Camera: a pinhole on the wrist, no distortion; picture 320 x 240 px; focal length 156.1 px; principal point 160.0 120.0 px. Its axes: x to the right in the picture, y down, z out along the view. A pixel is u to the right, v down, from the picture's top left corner.
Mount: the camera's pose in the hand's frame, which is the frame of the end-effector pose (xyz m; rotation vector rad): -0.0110 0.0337 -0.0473 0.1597 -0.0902 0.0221
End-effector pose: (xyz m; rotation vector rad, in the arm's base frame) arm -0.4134 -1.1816 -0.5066 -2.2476 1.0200 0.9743
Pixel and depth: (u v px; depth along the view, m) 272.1 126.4 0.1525
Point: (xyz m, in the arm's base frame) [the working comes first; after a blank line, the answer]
In the camera's frame: 0.1095 0.0063 0.1525

-0.4334 -1.1539 -0.6451
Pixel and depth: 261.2 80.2 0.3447
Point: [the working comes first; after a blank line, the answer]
In the camera's frame: 0.2235 -0.0879 0.3447

-0.3660 -1.0015 -0.8212
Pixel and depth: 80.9 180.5 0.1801
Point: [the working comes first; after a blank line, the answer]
In the camera's frame: -0.0913 0.0698 0.1801

-0.5800 -1.0848 -0.5078
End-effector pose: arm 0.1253 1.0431 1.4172 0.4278 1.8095 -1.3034
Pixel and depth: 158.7 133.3 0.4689
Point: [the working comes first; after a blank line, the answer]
In the camera's frame: -0.0039 0.0400 0.4689

0.3388 0.6773 1.4204
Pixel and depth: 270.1 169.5 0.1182
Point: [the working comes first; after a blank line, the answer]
In the camera's frame: 0.0834 0.0375 0.1182

0.1618 0.9788 1.3289
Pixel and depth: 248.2 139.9 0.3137
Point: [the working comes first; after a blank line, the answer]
In the camera's frame: 0.1772 0.0400 0.3137

0.1853 0.7729 1.2649
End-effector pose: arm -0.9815 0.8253 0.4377 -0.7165 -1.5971 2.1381
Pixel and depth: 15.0 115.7 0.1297
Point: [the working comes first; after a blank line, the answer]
In the camera's frame: -0.1205 -0.0036 0.1297

-0.9090 0.6887 0.4705
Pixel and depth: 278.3 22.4 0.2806
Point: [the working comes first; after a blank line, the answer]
In the camera's frame: 0.2127 -0.1754 0.2806

-1.2593 0.8120 0.6297
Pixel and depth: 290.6 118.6 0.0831
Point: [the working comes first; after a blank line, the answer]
In the camera's frame: 0.0695 -0.0007 0.0831

-1.0466 0.8175 0.4182
